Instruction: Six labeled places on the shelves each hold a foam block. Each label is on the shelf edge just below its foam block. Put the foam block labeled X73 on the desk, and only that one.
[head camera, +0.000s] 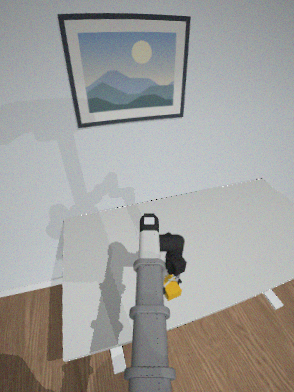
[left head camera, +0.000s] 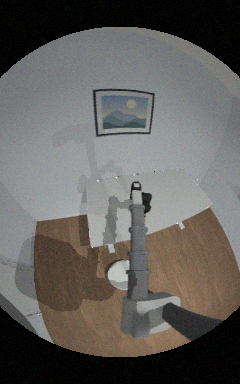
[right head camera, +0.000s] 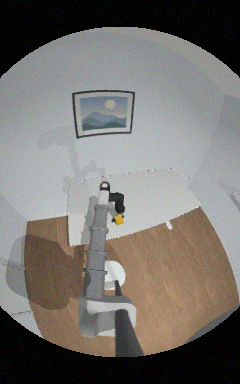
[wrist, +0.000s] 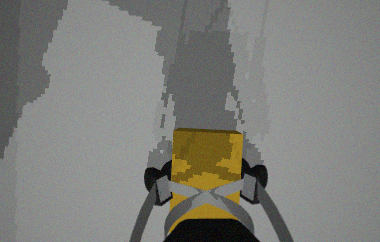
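A yellow foam block (head camera: 172, 290) (right head camera: 118, 220) (wrist: 207, 150) is between the two fingertips of my gripper (wrist: 204, 173), which is shut on it. Only a sliver of the block shows beside the arm in the left head camera view. The block and gripper are over the white desk (head camera: 230, 240) (left head camera: 175, 200) (right head camera: 155, 200) (wrist: 320, 100), near its front edge. Their shadows lie close to the fingertips in the wrist view; whether the block touches the desk top, I cannot tell. No label shows on the block. The shelves and their labels do not show.
My telescoping arm (head camera: 150, 300) (left head camera: 138, 250) (right head camera: 97, 250) reaches across the desk's front edge. A wall with a framed picture (head camera: 130, 75) (left head camera: 124, 112) (right head camera: 104, 114) stands behind the desk. A round white object (left head camera: 118, 275) (right head camera: 116, 274) is on the wooden floor below the arm.
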